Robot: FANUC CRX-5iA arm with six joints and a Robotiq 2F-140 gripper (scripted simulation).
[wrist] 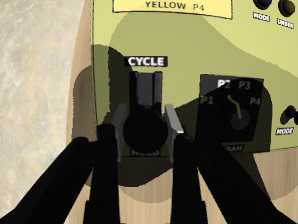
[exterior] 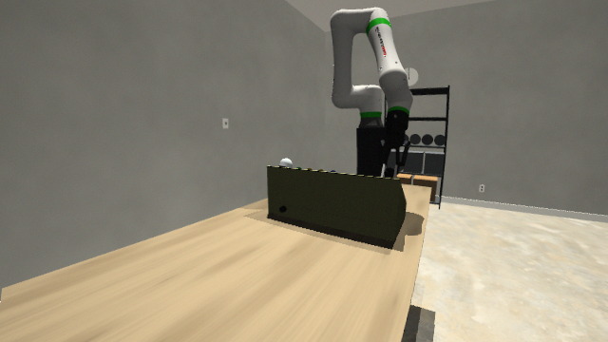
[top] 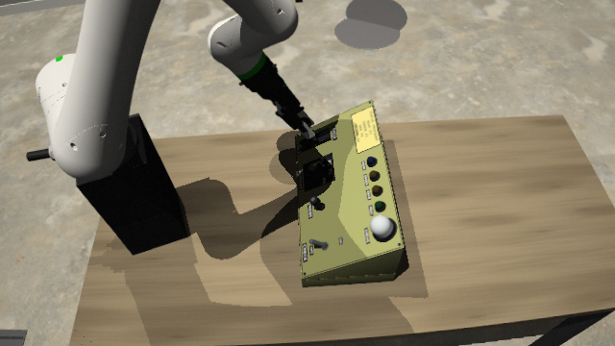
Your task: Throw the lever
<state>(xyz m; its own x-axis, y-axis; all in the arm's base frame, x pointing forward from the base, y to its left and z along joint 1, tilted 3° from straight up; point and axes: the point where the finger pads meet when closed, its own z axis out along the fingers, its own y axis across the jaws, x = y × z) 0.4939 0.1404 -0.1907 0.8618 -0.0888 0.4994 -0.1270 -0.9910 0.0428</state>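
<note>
The lever lies 30 mm below my hand and 10 mm ahead of it. Round my hand: olive console 190 mm to the right, 70 mm below, 40 mm ahead; then toggle switch 360 mm to the right, 60 mm below, 30 mm behind; then rotary selector 120 mm to the right, 50 mm below, 20 mm ahead.
</note>
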